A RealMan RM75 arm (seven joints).
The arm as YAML. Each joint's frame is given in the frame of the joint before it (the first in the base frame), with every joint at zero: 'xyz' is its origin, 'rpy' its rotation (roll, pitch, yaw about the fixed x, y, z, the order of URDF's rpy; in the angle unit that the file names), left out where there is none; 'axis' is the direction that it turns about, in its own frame. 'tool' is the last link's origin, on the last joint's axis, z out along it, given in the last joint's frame.
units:
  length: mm
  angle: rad
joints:
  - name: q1
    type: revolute
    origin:
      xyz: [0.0, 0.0, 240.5]
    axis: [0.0, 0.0, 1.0]
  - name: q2
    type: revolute
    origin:
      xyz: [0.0, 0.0, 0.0]
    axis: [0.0, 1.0, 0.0]
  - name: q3
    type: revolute
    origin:
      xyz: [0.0, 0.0, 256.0]
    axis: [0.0, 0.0, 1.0]
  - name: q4
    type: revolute
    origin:
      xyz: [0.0, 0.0, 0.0]
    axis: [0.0, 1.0, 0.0]
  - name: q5
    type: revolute
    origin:
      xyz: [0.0, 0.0, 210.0]
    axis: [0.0, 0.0, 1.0]
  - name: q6
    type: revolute
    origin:
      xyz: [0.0, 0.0, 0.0]
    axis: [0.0, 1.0, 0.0]
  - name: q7
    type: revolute
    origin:
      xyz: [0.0, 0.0, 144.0]
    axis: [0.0, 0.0, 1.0]
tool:
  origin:
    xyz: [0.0, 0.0, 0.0]
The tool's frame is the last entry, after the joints.
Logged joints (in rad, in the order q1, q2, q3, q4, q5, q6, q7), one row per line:
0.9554, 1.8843, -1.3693, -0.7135, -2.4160, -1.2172, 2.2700
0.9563, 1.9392, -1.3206, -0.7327, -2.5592, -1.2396, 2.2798
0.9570, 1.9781, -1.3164, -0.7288, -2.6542, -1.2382, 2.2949
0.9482, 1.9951, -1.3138, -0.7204, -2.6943, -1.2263, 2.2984
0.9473, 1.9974, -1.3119, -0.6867, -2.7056, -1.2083, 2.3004
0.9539, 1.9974, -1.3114, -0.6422, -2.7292, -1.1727, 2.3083
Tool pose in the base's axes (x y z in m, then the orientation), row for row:
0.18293, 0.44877, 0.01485, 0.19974, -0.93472, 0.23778, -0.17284
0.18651, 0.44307, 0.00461, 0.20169, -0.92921, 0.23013, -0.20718
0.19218, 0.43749, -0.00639, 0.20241, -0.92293, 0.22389, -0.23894
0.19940, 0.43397, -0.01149, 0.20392, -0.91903, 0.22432, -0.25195
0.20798, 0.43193, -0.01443, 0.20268, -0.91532, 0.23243, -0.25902
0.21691, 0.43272, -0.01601, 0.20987, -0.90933, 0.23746, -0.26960
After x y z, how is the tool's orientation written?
As a quaternion, w x y z.
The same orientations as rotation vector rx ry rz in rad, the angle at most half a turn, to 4 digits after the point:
-2.6132, 0.6648, -0.4832
-2.5951, 0.6427, -0.5786
-2.5766, 0.6250, -0.6671
-2.5636, 0.6257, -0.7028
-2.5550, 0.6488, -0.7230
-2.5285, 0.6603, -0.7497

